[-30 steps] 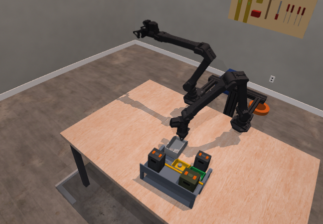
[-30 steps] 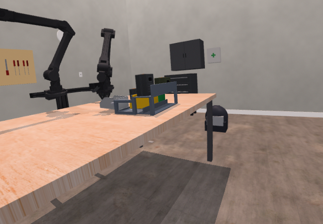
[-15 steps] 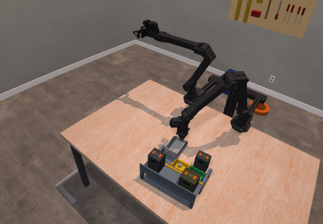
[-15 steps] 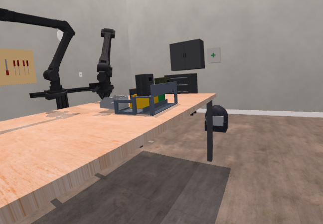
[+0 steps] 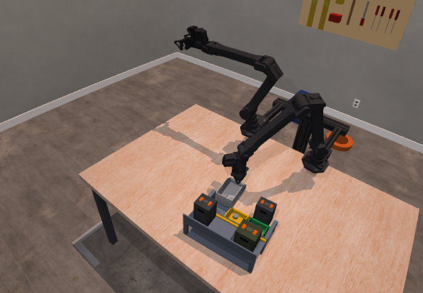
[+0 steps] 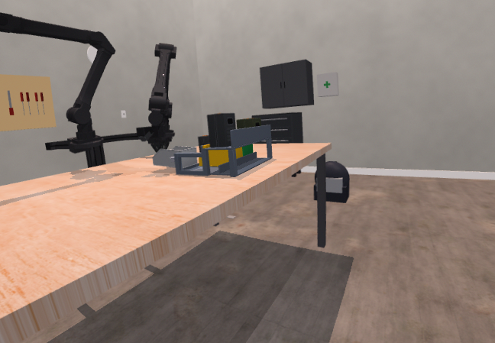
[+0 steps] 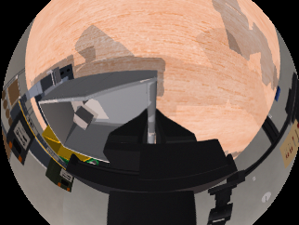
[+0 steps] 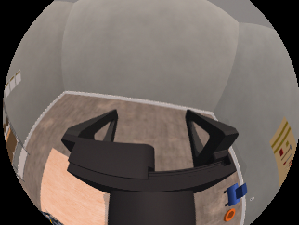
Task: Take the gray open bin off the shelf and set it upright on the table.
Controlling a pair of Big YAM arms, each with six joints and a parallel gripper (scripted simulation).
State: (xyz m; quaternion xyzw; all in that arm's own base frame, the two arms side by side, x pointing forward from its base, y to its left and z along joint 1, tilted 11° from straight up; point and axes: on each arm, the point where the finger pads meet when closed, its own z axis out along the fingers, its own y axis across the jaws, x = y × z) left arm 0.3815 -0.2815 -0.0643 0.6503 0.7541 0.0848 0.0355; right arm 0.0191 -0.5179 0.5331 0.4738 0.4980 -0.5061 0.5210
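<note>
The gray open bin lies 80 mm ahead of my left hand and 10 mm to the left of it. Also, from my left hand: yellow bin (230 mm ahead, 150 mm to the left, 10 mm below); then gray shelf (250 mm ahead, 150 mm to the left, 10 mm above); then green bin (210 mm ahead, 260 mm to the left, 10 mm below).
</note>
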